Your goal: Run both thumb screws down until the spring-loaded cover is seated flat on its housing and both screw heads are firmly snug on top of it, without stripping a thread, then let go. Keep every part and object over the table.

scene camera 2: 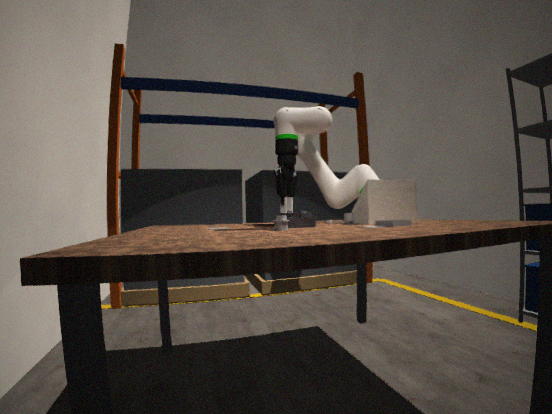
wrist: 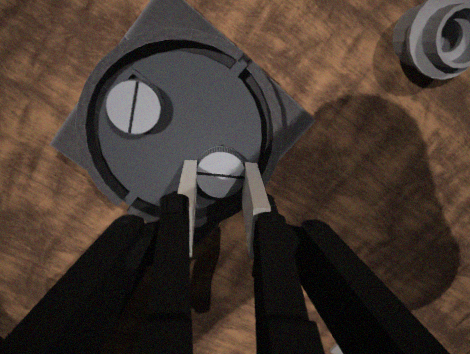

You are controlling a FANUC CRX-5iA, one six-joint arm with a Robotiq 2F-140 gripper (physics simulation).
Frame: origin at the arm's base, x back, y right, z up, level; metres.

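Seen in the pictures: gripper, fingertip midpoint: (wrist: 220, 181); arm's base at its link origin: (scene camera 2: 379, 203).
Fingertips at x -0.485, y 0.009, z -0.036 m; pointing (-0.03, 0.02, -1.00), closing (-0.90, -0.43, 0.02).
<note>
Offsets run from my fingertips to a thing's top centre. "spot": to the spot under its first point. Level surfaces: height alone.
The round grey cover {dx +0.035, dy -0.014, dz -0.003 m} (wrist: 200, 110) lies inside the ring of the square-based housing {spot: dx +0.069, dy -0.071, dz -0.016 m} (wrist: 172, 20) in the wrist view; the housing also shows as a dark block {dx +0.035, dy -0.014, dz +0.000 m} (scene camera 2: 305, 219) on the table in the scene view. One thumb screw {dx +0.066, dy -0.020, dz +0.009 m} (wrist: 133, 107) stands at the cover's upper left, its slot nearly upright, with a shadow beside its head. My gripper (wrist: 220, 181) (scene camera 2: 286, 205) points down and is shut on the other thumb screw {dx +0.003, dy -0.007, dz +0.009 m} (wrist: 221, 174), at the cover's lower edge, with a pad on each side of the knurled head. The gap under either head cannot be made out.
A grey stepped round part {dx -0.090, dy -0.154, dz -0.007 m} (wrist: 440, 40) (scene camera 2: 281, 222) stands on the wooden table {dz -0.056 m} (scene camera 2: 200, 245) near the housing. A pale box (scene camera 2: 390, 201) and a flat grey piece {dx +0.300, dy -0.274, dz -0.036 m} (scene camera 2: 393, 223) are at the right. A thin flat item {dx -0.257, dy +0.115, dz -0.053 m} (scene camera 2: 225, 228) lies left of the round part.
</note>
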